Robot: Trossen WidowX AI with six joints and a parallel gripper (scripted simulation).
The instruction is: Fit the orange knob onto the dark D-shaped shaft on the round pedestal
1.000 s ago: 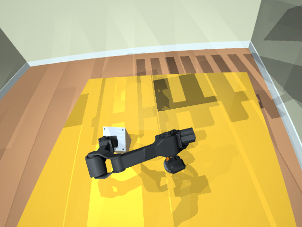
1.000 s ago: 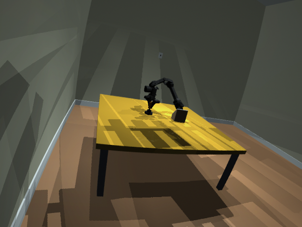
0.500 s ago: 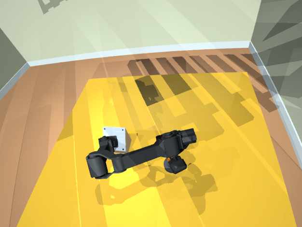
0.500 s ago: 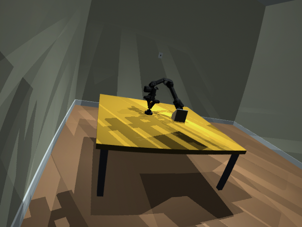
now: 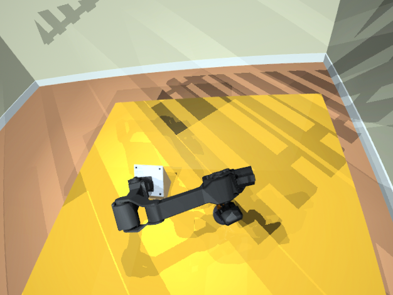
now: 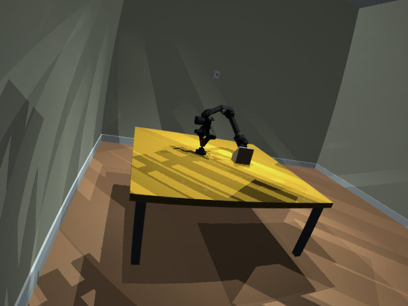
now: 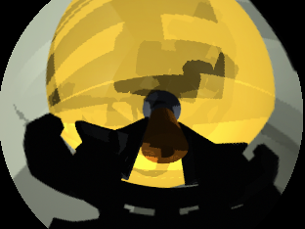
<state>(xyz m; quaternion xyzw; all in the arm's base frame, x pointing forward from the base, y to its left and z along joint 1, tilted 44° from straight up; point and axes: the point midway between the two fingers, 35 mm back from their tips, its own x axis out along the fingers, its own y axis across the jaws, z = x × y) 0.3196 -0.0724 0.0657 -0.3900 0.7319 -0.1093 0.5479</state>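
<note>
Right now the orange knob is 20 mm above my gripper tip. Round my gripper tip: round dark pedestal (40 mm below).
</note>
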